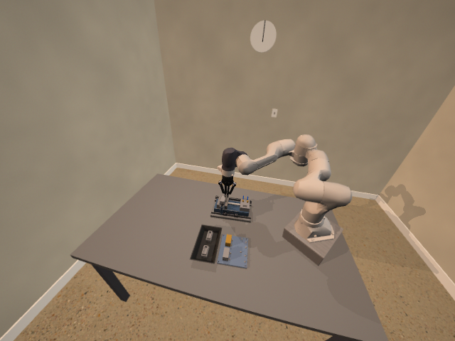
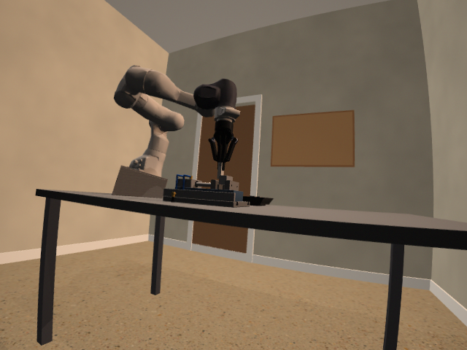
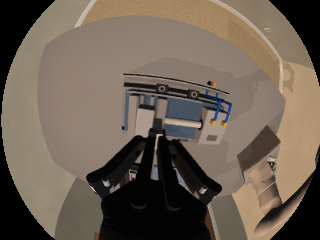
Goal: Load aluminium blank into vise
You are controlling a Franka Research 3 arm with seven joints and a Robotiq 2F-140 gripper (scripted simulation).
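Right now my hand is 100 mm above the vise and 50 mm past it. Round my hand: brass blank: 280 mm to the left, 110 mm below, 50 mm behind.
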